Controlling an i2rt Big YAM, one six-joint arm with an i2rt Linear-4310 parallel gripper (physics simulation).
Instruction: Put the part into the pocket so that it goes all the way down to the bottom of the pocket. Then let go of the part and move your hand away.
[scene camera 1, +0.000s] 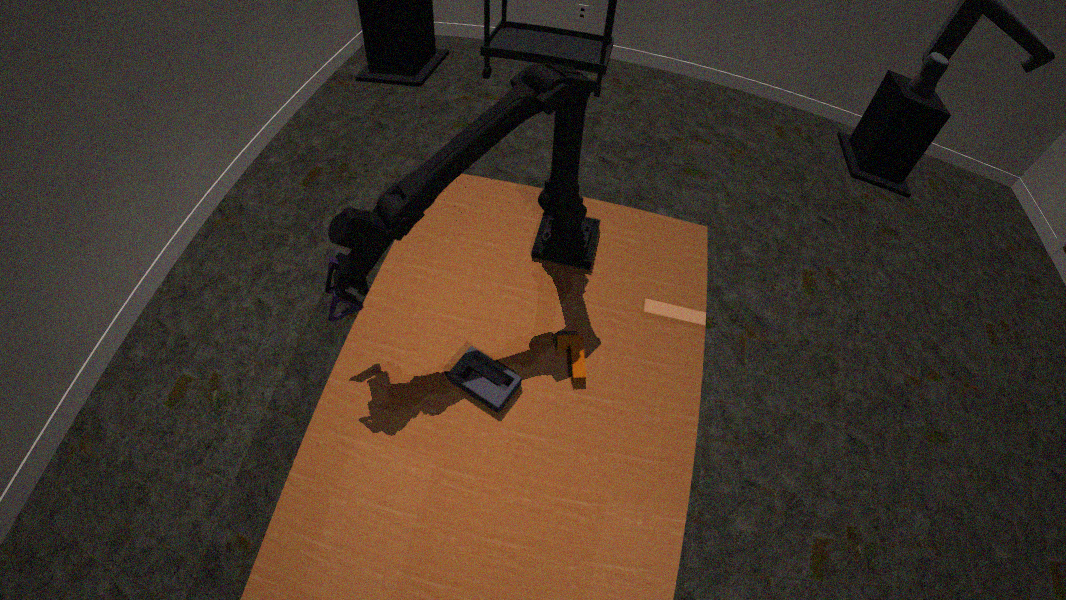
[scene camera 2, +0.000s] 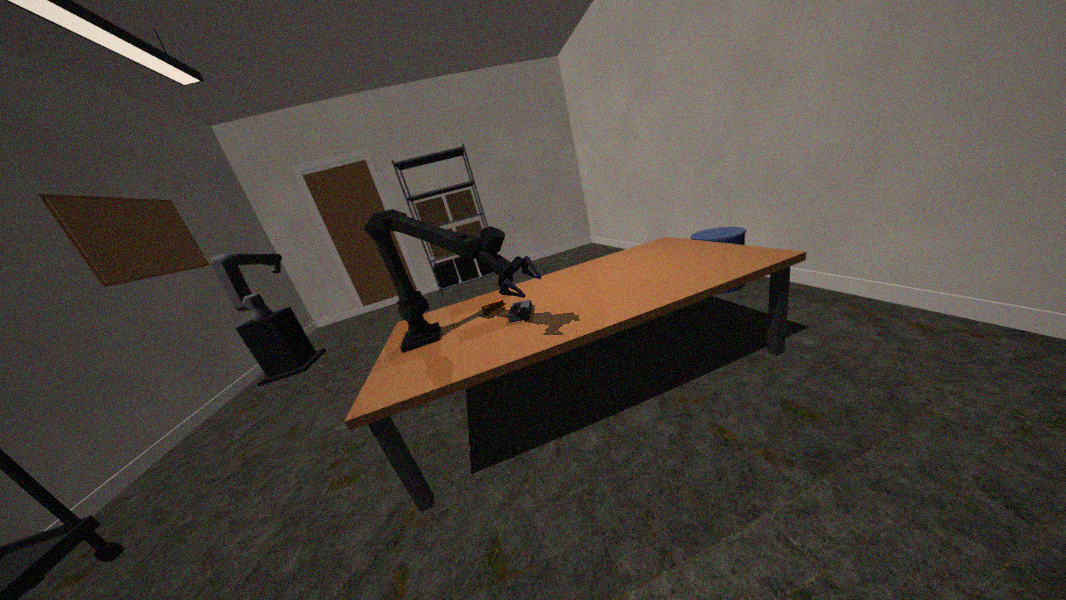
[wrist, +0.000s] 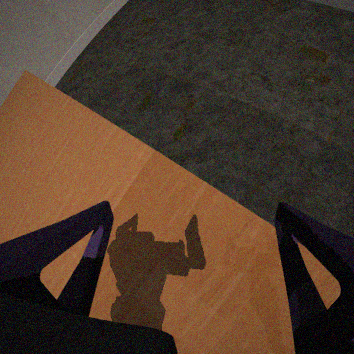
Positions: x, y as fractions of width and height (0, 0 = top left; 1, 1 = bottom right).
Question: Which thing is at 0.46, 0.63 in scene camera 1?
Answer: A blue-grey pocket block.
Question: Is my gripper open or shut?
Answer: Open.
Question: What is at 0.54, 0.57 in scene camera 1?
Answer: An orange block.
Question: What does my gripper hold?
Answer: Nothing.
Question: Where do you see my gripper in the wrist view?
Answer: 0.54, 0.59
